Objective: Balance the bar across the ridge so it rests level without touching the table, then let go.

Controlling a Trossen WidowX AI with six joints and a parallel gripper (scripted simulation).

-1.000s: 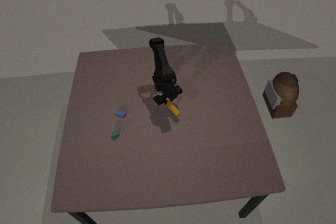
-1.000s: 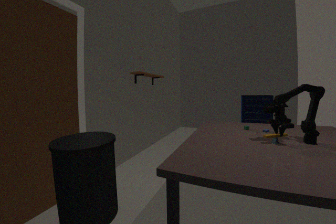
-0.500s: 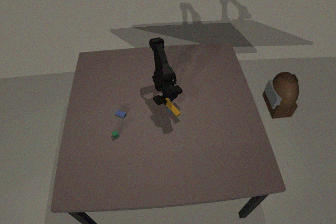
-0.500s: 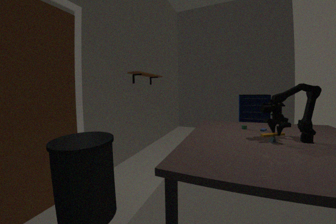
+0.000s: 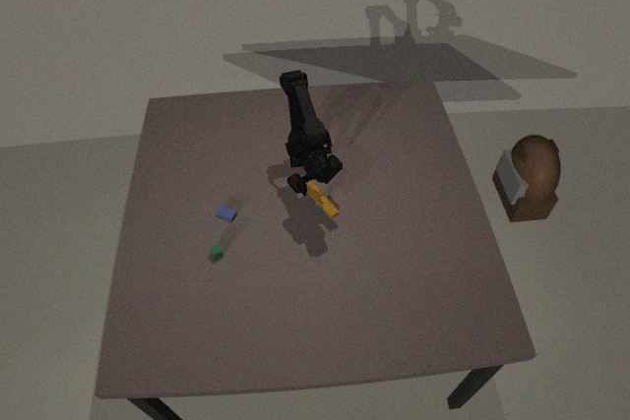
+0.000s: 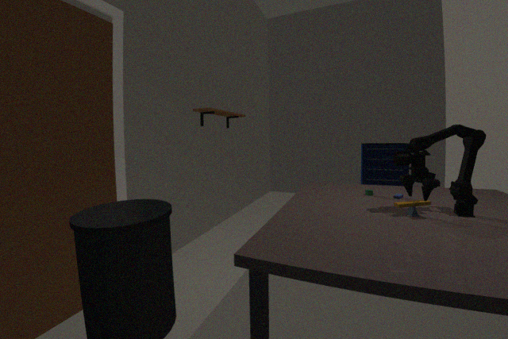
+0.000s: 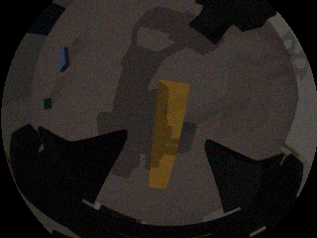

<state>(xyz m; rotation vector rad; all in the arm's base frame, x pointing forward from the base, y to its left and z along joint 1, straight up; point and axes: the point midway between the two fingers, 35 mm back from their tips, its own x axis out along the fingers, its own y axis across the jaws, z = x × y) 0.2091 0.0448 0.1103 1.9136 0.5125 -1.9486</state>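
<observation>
The yellow bar is 2 cm below my gripper tip, 2 cm ahead of it and 1 cm to the left of it. The rest, counted from my gripper tip: blue flat block 31 cm to the right, 7 cm below, 3 cm ahead; then green cube 34 cm to the right, 19 cm ahead, 6 cm below.
</observation>
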